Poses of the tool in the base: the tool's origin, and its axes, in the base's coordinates. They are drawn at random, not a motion.
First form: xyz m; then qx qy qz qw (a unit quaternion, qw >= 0).
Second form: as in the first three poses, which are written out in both.
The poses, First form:
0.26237 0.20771 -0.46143 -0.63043 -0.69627 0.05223 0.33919
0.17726 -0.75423 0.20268 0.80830 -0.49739 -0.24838 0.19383
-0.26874 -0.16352 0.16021 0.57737 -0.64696 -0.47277 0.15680
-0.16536 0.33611 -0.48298 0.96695 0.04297 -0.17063 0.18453
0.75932 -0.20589 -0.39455 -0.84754 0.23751 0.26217 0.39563
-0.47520 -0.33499 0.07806 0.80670 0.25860 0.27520 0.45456
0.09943 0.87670 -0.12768 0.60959 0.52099 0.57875 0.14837
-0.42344 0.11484 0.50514 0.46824 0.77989 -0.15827 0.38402
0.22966 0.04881 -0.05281 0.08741 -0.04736 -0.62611 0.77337
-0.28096 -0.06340 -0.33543 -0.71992 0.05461 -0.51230 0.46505
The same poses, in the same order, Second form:
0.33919 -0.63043 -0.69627 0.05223 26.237 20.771 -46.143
0.19383 0.80830 -0.49739 -0.24838 17.726 -75.423 20.268
0.15680 0.57737 -0.64696 -0.47277 -26.874 -16.352 16.021
0.18453 0.96695 0.04297 -0.17063 -16.536 33.611 -48.298
0.39563 -0.84754 0.23751 0.26217 75.932 -20.589 -39.455
0.45456 0.80670 0.25860 0.27520 -47.520 -33.499 7.806
0.14837 0.60959 0.52099 0.57875 9.943 87.670 -12.768
0.38402 0.46824 0.77989 -0.15827 -42.344 11.484 50.514
0.77337 0.08741 -0.04736 -0.62611 22.966 4.881 -5.281
0.46505 -0.71992 0.05461 -0.51230 -28.096 -6.340 -33.543

